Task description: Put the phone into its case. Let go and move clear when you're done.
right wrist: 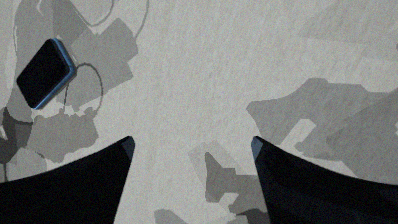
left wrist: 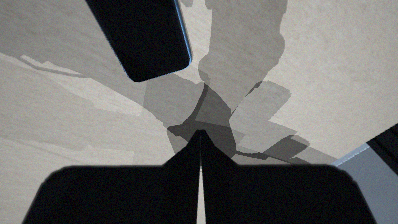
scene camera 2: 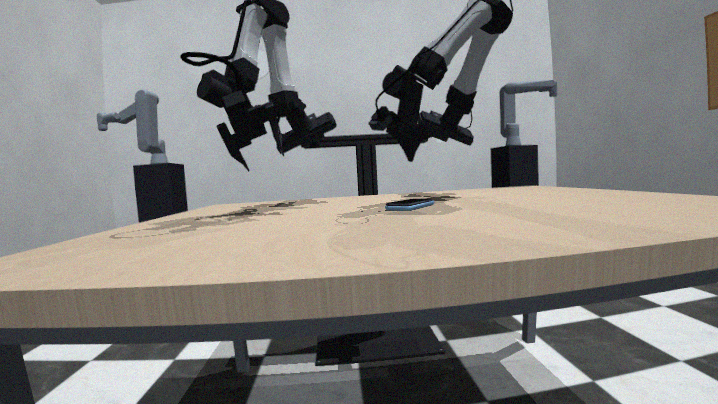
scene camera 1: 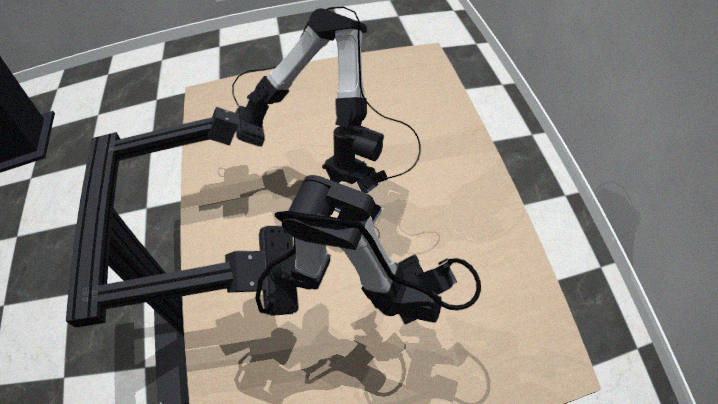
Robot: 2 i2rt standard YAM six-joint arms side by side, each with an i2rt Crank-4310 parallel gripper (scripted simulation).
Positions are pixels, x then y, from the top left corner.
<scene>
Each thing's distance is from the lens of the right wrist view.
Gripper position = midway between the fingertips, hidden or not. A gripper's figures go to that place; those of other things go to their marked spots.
my right gripper (right wrist: pixel 193 139): 0.15 m
black phone (right wrist: pixel 47 68): 0.46 m
</scene>
